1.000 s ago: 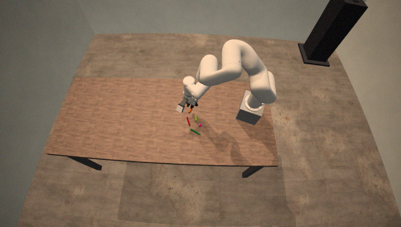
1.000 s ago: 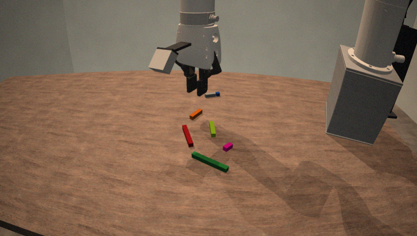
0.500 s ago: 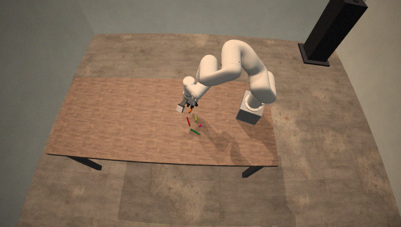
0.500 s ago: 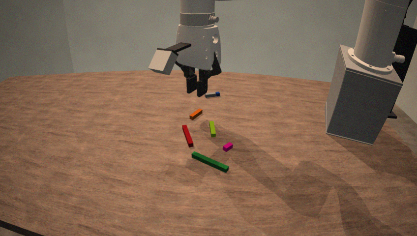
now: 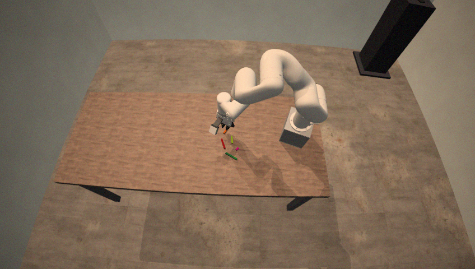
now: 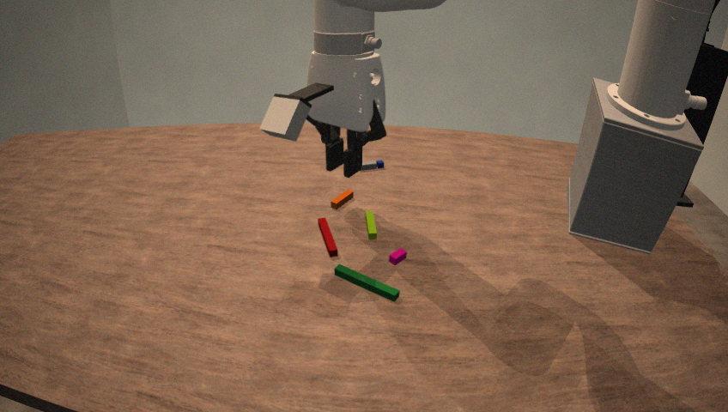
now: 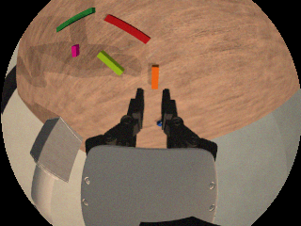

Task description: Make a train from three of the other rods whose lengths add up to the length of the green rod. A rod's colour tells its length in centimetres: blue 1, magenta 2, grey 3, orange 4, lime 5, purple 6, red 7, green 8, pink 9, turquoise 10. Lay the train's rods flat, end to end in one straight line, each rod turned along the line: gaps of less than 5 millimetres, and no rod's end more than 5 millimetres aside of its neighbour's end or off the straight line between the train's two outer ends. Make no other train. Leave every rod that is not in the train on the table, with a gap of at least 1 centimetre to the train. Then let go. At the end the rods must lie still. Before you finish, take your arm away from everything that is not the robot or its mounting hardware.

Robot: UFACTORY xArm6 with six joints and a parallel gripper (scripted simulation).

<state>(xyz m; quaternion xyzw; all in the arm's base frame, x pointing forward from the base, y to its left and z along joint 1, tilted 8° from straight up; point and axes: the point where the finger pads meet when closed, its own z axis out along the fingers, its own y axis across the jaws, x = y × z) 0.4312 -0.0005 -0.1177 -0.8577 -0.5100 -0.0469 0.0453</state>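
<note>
My hand is 7 cm above the orange rod. The rest, counted from my hand: red rod: 1 cm ahead, 9 cm to the left, 7 cm below; then grey rod: 2 cm behind, 11 cm to the right, 7 cm below; then lime rod: 4 cm behind, 6 cm to the left, 7 cm below.
</note>
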